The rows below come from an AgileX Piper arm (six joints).
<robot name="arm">
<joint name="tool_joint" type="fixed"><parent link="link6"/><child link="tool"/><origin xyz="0 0 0" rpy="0 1.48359 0"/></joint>
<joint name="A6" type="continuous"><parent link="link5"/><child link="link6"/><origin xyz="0.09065 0 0.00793" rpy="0 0 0"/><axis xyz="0.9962 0 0.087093"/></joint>
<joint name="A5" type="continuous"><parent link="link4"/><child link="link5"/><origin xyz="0 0 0" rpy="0 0 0"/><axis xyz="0 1 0"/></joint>
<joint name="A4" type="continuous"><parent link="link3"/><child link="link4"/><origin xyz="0.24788 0 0.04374" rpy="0 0 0"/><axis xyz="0.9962 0 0.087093"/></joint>
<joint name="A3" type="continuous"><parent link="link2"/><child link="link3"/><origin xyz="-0.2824 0 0.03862" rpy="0 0 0"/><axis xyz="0 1 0"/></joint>
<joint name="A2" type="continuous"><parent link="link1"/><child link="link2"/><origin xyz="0 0 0" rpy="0 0 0"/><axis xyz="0 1 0"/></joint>
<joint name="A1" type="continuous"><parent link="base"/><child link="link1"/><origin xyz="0 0 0.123" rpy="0 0 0"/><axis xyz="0 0 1"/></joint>
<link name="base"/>
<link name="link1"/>
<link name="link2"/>
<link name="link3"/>
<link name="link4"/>
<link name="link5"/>
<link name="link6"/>
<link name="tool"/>
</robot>
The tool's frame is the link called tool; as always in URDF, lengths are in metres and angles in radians. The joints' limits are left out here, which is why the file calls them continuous.
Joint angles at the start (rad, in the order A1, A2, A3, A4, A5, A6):
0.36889, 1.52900, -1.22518, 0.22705, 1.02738, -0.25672
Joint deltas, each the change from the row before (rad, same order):
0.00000, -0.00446, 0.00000, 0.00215, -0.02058, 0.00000
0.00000, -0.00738, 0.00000, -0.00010, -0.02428, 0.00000
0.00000, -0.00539, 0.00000, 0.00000, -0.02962, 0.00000
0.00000, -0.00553, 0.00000, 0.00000, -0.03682, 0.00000
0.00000, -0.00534, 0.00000, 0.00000, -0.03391, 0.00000
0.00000, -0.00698, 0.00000, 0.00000, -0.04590, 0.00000
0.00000, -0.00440, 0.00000, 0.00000, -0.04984, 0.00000
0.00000, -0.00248, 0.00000, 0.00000, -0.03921, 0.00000
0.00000, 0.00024, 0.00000, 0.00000, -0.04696, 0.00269
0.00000, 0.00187, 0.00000, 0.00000, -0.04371, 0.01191
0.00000, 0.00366, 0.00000, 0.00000, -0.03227, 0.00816
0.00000, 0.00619, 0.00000, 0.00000, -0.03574, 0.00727
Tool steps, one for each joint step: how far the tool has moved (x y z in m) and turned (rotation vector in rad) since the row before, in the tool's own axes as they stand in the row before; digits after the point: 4 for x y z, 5 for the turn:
-0.0016, 0.0000, -0.0015, 0.00405, -0.02471, 0.00027
-0.0018, 0.0000, -0.0026, 0.00719, -0.03065, -0.00146
-0.0024, -0.0003, -0.0019, 0.00818, -0.03390, -0.00101
-0.0031, -0.0005, -0.0020, 0.00999, -0.04101, -0.00101
-0.0029, -0.0004, -0.0020, 0.00920, -0.03802, -0.00095
-0.0041, -0.0006, -0.0026, 0.01238, -0.05123, -0.00120
-0.0045, -0.0009, -0.0017, 0.01308, -0.05253, -0.00072
-0.0035, -0.0008, -0.0010, 0.01018, -0.04036, -0.00039
-0.0041, -0.0011, 0.0000, 0.01184, -0.04520, 0.00273
-0.0037, -0.0011, 0.0006, 0.01061, -0.04053, 0.01217
-0.0025, -0.0009, 0.0013, 0.00742, -0.02774, 0.00866
-0.0026, -0.0010, 0.0023, 0.00791, -0.02866, 0.00807

